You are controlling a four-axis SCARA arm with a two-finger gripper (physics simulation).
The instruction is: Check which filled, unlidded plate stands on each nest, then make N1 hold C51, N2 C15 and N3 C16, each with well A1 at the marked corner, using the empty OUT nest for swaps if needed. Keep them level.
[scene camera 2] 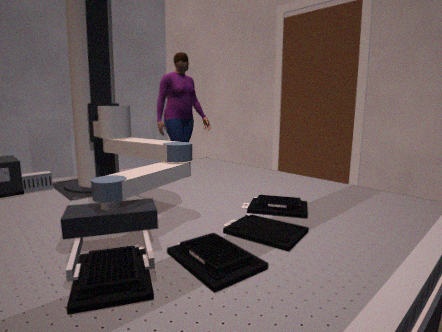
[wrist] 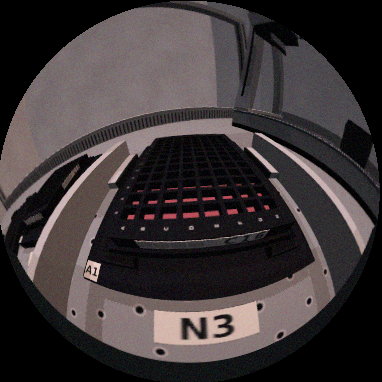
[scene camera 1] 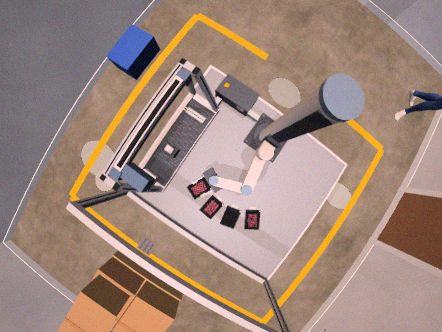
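The plate labelled C16, with red wells, sits level on the black nest labelled N3. Its lettered edge starts with A at the left, the side of the nest's A1 tag. My gripper is open, one finger on each side of this plate, with small gaps. A second filled plate stands on the neighbouring nest. Then comes an empty nest. A third filled plate stands on the far nest. Their labels are unreadable.
A dark tray area inside a gantry frame lies beyond N3. A dark grey box stands near the arm's column. A low wall runs along the table's edge. A person stands behind the table.
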